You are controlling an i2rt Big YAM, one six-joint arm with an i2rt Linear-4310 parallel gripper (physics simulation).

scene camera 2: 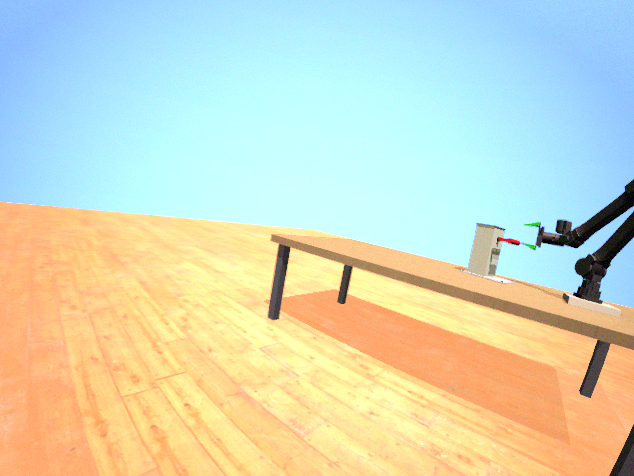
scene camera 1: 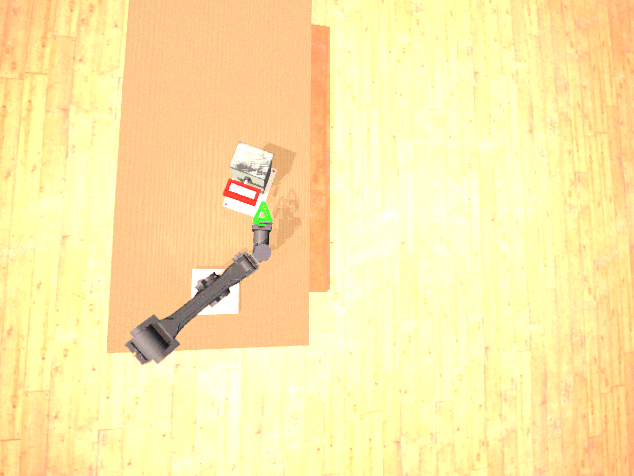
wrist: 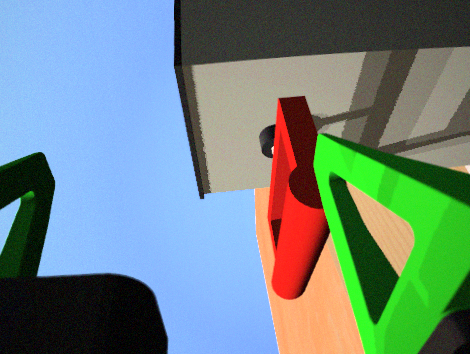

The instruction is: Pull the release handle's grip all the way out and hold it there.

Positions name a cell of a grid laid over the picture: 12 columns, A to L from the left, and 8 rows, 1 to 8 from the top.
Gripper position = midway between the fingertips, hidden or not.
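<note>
White base plate (scene camera 1: E4). Gripper (wrist: E4).
</note>
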